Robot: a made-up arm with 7 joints. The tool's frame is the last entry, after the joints.
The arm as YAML. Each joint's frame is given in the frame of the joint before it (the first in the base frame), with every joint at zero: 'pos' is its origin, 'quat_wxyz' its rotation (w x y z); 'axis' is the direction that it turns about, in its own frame. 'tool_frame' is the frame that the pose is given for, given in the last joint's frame.
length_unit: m
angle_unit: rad
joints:
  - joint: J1
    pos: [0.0, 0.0, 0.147]
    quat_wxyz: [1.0, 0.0, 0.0, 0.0]
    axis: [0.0, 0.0, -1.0]
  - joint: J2
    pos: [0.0, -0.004, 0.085]
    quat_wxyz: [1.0, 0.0, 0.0, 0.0]
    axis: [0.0, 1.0, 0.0]
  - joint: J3
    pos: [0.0, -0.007, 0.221]
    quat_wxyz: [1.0, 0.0, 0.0, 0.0]
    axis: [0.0, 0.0, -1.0]
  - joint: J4
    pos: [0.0, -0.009, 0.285]
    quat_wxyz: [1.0, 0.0, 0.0, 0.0]
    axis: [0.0, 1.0, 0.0]
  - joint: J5
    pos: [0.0, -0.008, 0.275]
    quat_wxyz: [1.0, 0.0, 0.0, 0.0]
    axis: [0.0, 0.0, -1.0]
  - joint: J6
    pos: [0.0, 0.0, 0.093]
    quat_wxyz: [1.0, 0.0, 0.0, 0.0]
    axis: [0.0, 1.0, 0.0]
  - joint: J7
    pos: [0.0, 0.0, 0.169]
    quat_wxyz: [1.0, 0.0, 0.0, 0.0]
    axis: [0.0, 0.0, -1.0]
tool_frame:
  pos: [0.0, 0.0, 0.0]
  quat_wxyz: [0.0, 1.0, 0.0, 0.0]
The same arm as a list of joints. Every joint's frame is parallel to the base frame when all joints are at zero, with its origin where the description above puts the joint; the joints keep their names.
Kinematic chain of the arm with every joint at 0, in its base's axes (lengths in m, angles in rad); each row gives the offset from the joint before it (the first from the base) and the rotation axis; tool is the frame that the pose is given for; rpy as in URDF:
J1: xyz 0.0000 0.0000 0.1470 axis -z
J2: xyz 0.0000 -0.0040 0.0850 axis +y
J3: xyz 0.0000 -0.0070 0.2210 axis -z
J4: xyz 0.0000 -0.0090 0.2850 axis +y
J5: xyz 0.0000 -0.0080 0.2750 axis -z
J6: xyz 0.0000 0.0000 0.0930 axis +y
J7: xyz 0.0000 0.0000 0.1690 axis -z
tool: xyz 0.0000 0.0000 0.0000 rpy 3.1416 0.0000 0.0000

